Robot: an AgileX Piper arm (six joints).
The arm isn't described. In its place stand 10 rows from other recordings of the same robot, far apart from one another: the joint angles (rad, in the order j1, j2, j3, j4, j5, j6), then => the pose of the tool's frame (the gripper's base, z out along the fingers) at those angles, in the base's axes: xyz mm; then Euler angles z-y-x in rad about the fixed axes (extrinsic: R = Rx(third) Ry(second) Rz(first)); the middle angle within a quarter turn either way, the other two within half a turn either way.
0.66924 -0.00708 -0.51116 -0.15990 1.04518 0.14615 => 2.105, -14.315, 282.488, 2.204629, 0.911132, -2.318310
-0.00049 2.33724 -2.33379 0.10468 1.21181 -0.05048 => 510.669, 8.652, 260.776, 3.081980, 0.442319, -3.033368
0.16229 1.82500 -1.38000 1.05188 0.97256 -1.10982 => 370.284, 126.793, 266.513, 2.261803, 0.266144, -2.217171
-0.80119 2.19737 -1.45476 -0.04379 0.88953 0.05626 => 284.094, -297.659, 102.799, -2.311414, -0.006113, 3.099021
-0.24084 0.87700 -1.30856 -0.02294 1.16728 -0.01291 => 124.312, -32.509, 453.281, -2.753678, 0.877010, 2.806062
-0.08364 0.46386 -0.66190 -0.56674 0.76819 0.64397 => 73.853, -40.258, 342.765, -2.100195, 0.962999, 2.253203
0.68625 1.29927 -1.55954 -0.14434 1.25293 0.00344 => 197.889, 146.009, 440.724, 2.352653, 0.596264, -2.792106
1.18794 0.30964 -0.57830 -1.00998 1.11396 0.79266 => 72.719, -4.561, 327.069, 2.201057, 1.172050, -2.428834
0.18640 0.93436 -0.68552 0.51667 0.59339 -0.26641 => 173.771, 58.351, 298.600, 2.762297, 0.742308, -2.553892
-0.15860 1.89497 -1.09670 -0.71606 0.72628 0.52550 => 341.993, -94.873, 152.454, -2.929440, 0.168444, 2.646629
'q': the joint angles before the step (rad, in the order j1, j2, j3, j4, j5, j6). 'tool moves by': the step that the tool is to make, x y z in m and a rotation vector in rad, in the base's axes. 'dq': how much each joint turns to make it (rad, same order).
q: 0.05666, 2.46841, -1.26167, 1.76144, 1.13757, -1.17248
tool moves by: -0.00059, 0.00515, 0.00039, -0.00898, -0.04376, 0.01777
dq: 0.01322, 0.00000, 0.00001, 0.01112, 0.00000, -0.04844
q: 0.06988, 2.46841, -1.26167, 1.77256, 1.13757, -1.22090
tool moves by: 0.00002, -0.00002, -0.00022, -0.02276, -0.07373, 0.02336
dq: -0.00001, 0.00064, 0.00000, 0.00111, 0.00001, -0.08166
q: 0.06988, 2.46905, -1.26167, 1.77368, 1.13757, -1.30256
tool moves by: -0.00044, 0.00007, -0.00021, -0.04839, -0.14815, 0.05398
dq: 0.00001, 0.00000, -0.00001, -0.00598, 0.00000, -0.16233
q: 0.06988, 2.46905, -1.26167, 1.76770, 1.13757, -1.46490
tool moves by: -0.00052, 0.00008, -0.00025, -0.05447, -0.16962, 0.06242
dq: 0.00001, 0.00001, -0.00002, -0.00707, -0.00001, -0.18568
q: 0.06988, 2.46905, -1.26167, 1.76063, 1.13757, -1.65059
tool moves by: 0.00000, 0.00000, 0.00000, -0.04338, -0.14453, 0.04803
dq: 0.00000, 0.00000, 0.00000, 0.00000, 0.00000, -0.15836
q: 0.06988, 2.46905, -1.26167, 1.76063, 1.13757, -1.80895
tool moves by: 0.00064, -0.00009, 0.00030, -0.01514, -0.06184, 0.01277
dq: 0.00001, 0.00002, -0.00002, 0.00864, 0.00000, -0.06809
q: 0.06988, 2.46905, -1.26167, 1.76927, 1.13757, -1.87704
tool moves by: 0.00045, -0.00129, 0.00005, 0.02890, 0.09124, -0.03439
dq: -0.00320, 0.00000, -0.00002, 0.00132, -0.00001, 0.10012
